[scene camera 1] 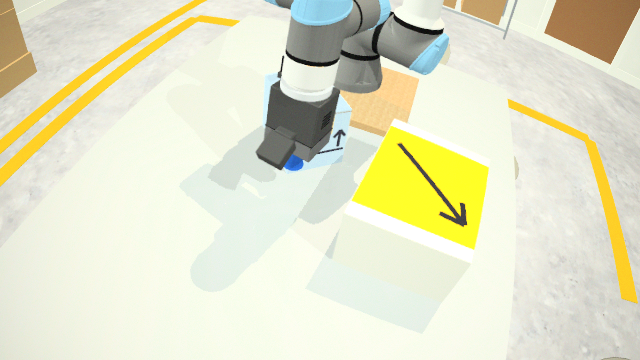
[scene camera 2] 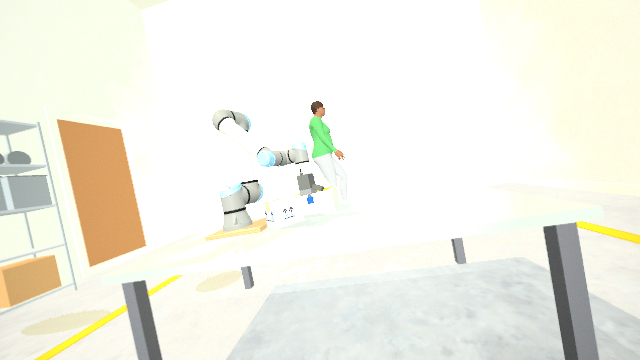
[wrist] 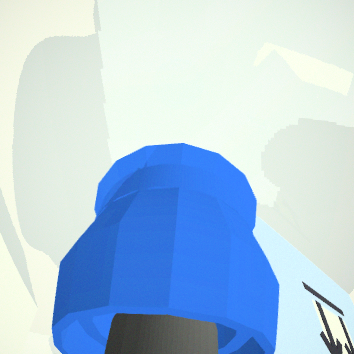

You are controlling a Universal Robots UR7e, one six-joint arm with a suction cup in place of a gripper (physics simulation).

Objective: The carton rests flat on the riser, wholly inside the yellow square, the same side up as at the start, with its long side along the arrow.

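Note:
The pale blue carton (scene camera 1: 343, 120) (scene camera 2: 288, 212) stands on the table (scene camera 1: 111, 268), left of the riser, with up-arrows on its sides. Its top is hidden behind the arm's tool. My blue suction cup (scene camera 1: 293, 164) (scene camera 2: 310, 200) (wrist: 175, 182) hangs just off the carton's near corner, beside it and not on its top. In the wrist view the carton (wrist: 302, 281) shows only as a side face at the lower right, and table lies under the cup's rim. The white riser (scene camera 1: 402, 263) carries the yellow square (scene camera 1: 402, 201) with a black arrow (scene camera 1: 431, 183). Nothing lies on the square.
The arm's base stands on a wooden plate (scene camera 1: 384, 103) (scene camera 2: 237, 231) behind the carton. A person in green (scene camera 2: 321, 138) stands behind the table. A shelf unit (scene camera 2: 18, 127) with boxes is at the left wall. Yellow floor lines run around the table.

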